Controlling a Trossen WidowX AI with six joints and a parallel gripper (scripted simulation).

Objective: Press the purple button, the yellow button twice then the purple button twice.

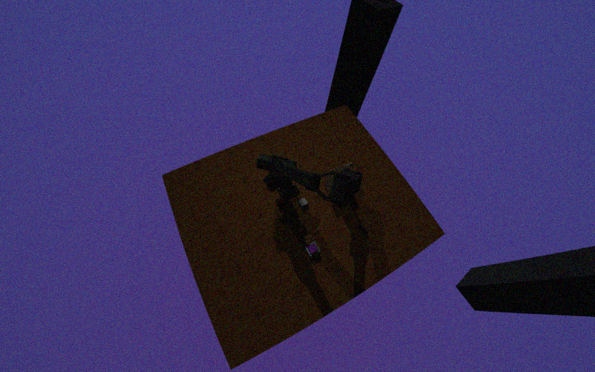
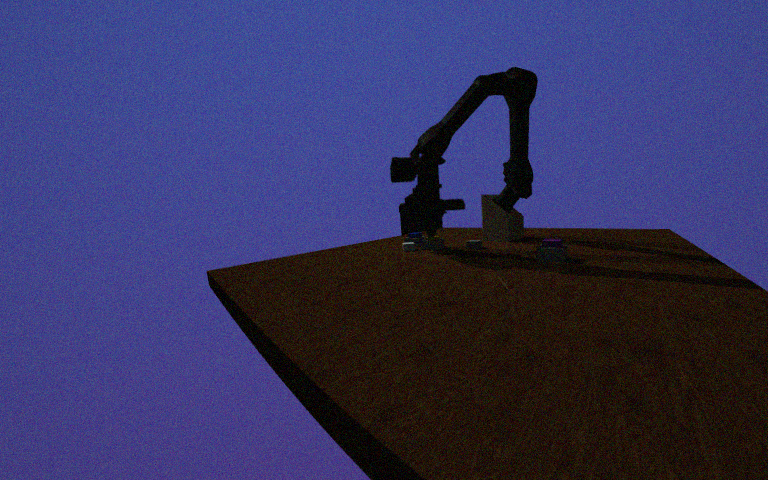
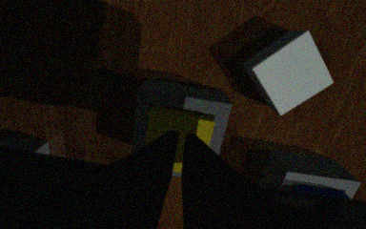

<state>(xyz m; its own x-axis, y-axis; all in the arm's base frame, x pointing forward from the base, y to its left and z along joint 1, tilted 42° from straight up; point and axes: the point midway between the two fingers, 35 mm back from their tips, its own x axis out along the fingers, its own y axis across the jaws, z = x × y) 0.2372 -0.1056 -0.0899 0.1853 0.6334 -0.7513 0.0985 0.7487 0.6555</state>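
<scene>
Now: the yellow button 10 mm below my gripper tip. From my gripper tip the other things lie so: purple button: 300 mm to the left, 50 mm ahead; grey block: 60 mm to the right, 30 mm ahead, 20 mm below; blue button: 80 mm to the right, 50 mm behind.
</scene>
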